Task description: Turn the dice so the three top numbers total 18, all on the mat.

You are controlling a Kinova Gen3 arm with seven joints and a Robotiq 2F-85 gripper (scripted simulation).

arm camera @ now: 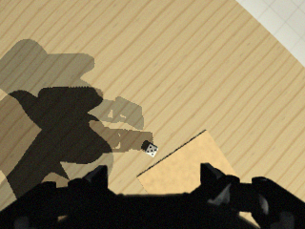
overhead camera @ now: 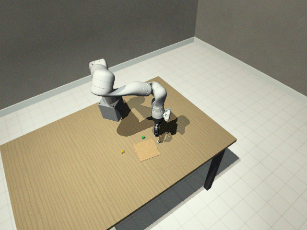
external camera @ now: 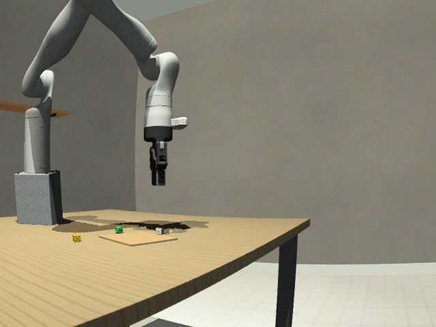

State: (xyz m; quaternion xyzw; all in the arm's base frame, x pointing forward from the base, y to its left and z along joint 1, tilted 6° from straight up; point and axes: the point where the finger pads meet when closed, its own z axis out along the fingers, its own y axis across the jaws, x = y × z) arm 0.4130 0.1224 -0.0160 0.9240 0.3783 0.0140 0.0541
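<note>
Right now my hand is 120 mm above the white die. Round my hand: yellow die (230 mm to the right, 120 mm below, 70 mm behind); then tan mat (130 mm below, 100 mm to the right); then green die (120 mm below, 90 mm behind, 60 mm to the right).
</note>
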